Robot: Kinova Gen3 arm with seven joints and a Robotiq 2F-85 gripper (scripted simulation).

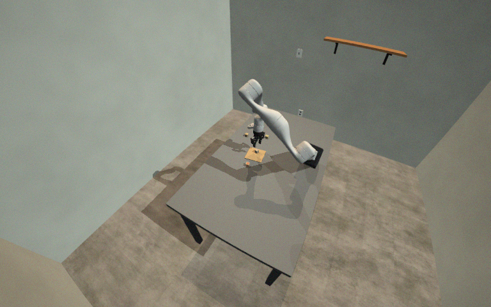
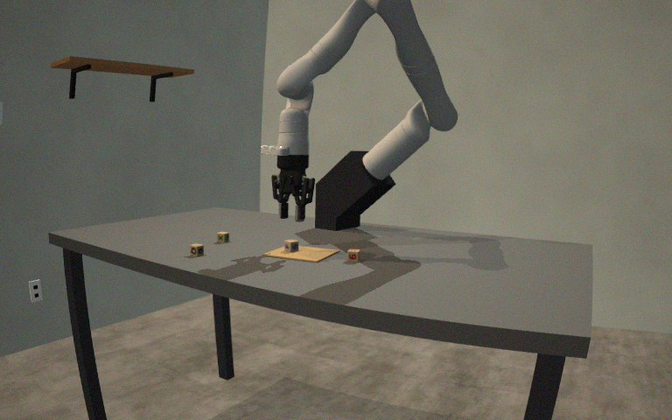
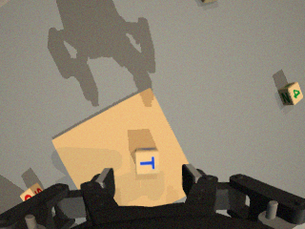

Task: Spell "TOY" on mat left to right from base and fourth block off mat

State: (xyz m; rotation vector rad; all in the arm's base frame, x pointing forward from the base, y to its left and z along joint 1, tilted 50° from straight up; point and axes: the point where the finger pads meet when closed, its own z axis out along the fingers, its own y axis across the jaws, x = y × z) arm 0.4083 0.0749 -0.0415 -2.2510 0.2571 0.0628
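The tan mat is 90 mm below my hand, 30 mm to the left of it and 10 mm behind it. Round my hand: block: 160 mm to the left, 80 mm below, 20 mm behind.
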